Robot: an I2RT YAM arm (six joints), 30 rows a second.
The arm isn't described. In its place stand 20 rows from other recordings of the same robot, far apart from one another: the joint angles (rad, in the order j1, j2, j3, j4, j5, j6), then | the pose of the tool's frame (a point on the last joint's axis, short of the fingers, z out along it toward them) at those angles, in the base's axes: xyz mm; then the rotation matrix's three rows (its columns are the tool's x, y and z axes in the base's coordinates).
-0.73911, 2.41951, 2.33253, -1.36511, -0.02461, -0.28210 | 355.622 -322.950 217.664; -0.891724 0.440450 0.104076; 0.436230 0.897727 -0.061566; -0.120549 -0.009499 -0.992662
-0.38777, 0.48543, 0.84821, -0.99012, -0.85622, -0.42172 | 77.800 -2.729 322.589; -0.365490 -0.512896 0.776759; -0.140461 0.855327 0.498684; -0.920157 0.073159 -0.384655
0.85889, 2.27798, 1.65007, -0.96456, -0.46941, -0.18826 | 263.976 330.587 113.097; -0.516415 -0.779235 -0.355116; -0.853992 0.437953 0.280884; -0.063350 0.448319 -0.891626
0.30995, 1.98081, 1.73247, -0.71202, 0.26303, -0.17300 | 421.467 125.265 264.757; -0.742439 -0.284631 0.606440; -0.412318 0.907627 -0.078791; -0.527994 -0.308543 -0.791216
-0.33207, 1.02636, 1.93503, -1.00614, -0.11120, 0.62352 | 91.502 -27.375 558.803; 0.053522 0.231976 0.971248; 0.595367 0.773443 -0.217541; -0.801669 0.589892 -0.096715
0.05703, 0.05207, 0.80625, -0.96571, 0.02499, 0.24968 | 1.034 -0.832 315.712; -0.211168 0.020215 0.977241; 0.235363 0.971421 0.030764; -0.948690 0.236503 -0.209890
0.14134, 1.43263, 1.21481, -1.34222, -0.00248, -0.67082 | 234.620 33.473 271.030; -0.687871 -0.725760 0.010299; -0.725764 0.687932 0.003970; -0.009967 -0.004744 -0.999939
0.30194, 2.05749, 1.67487, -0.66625, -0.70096, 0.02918 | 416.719 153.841 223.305; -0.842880 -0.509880 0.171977; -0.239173 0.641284 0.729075; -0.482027 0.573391 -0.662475
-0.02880, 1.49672, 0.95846, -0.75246, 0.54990, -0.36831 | 269.776 -26.384 202.411; -0.957043 -0.188244 0.220530; -0.279518 0.801153 -0.529172; -0.077065 -0.568082 -0.819356
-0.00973, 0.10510, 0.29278, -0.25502, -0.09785, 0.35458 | 96.168 2.543 238.492; -0.093579 -0.058962 0.993864; 0.346463 0.933924 0.088028; -0.933385 0.352574 -0.066967
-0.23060, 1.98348, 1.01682, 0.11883, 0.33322, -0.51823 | 372.781 -99.481 107.074; -0.845493 0.009044 0.533910; -0.282322 0.841111 -0.461331; -0.453250 -0.540786 -0.708600
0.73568, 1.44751, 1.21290, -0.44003, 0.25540, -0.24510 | 246.580 211.074 309.164; -0.327166 -0.600390 0.729722; -0.612835 0.722615 0.319782; -0.719302 -0.342578 -0.604355
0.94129, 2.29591, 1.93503, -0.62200, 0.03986, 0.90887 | 299.208 408.389 189.537; -0.927946 -0.101997 0.358487; 0.064726 0.903112 0.424499; -0.367051 0.417116 -0.831437
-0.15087, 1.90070, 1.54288, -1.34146, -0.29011, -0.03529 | 339.811 -41.359 226.436; -0.986241 0.145547 -0.078388; 0.115737 0.946492 0.301261; 0.118041 0.288044 -0.950314
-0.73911, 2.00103, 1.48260, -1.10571, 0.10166, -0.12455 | 268.667 -249.767 174.897; -0.815055 0.569311 -0.107566; 0.575670 0.816739 -0.039273; 0.065495 -0.093932 -0.993422
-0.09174, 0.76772, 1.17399, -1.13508, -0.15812, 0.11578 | 112.864 -4.754 376.089; -0.661803 0.050290 0.747989; 0.175447 0.980429 0.089313; -0.728859 0.190340 -0.657674
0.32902, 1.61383, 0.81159, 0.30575, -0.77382, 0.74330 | 306.383 130.899 195.451; -0.881818 -0.293235 0.369337; 0.210378 0.456321 0.864588; -0.422064 0.840110 -0.340702
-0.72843, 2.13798, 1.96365, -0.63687, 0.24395, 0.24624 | 358.638 -331.462 274.051; -0.337053 0.878774 0.337863; 0.617669 0.477233 -0.625087; -0.710549 -0.002000 -0.703644
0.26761, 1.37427, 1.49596, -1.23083, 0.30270, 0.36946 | 246.273 56.521 365.039; -0.850088 0.195843 0.488872; 0.124333 0.976676 -0.175059; -0.511753 -0.088032 -0.854610
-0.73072, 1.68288, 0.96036, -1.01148, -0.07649, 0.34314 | 191.861 -168.296 150.800; -0.464962 0.882587 -0.069644; 0.867175 0.469865 0.165029; 0.178376 0.016339 -0.983827
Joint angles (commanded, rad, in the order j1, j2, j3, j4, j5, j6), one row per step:
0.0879 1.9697 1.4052 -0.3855 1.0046 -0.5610
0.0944 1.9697 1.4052 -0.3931 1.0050 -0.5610
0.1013 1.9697 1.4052 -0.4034 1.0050 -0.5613
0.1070 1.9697 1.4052 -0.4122 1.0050 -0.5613
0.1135 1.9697 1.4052 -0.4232 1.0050 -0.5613
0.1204 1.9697 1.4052 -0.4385 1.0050 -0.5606
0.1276 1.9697 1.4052 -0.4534 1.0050 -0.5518
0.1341 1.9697 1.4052 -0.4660 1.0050 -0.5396
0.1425 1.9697 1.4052 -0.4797 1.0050 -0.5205
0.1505 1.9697 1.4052 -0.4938 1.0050 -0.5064
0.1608 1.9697 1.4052 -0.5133 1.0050 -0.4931
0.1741 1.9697 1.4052 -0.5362 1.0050 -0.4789
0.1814 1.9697 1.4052 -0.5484 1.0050 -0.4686
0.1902 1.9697 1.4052 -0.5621 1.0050 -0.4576
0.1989 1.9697 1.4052 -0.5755 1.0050 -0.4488
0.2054 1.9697 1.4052 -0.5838 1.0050 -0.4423
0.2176 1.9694 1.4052 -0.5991 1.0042 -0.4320
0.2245 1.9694 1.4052 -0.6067 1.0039 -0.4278
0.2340 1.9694 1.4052 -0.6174 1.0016 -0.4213
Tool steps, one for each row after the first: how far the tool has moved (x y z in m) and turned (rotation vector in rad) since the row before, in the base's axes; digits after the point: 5 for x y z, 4 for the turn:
-0.00063 0.00265 -0.00040 -0.0010 0.0075 0.0063
-0.00086 0.00279 -0.00055 -0.0011 0.0105 0.0070
-0.00075 0.00229 -0.00046 -0.0009 0.0088 0.0057
-0.00095 0.00260 -0.00057 -0.0012 0.0109 0.0065
-0.00131 0.00271 -0.00078 -0.0015 0.0146 0.0066
-0.00132 0.00282 -0.00074 0.0016 0.0077 0.0032
-0.00115 0.00254 -0.00061 0.0031 0.0027 0.0009
-0.00131 0.00329 -0.00065 0.0055 -0.0017 -0.0004
-0.00137 0.00310 -0.00065 0.0034 0.0027 0.0014
-0.00191 0.00394 -0.00087 0.0021 0.0087 0.0041
-0.00237 0.00506 -0.00099 0.0017 0.0113 0.0066
-0.00130 0.00276 -0.00051 0.0018 0.0039 0.0024
-0.00152 0.00332 -0.00056 0.0017 0.0048 0.0035
-0.00153 0.00326 -0.00053 0.0008 0.0062 0.0044
-0.00102 0.00245 -0.00032 0.0008 0.0030 0.0033
-0.00195 0.00458 -0.00048 0.0016 0.0068 0.0075
-0.00103 0.00259 -0.00029 0.0002 0.0042 0.0049
-0.00146 0.00358 -0.00045 0.0022 0.0059 0.0072

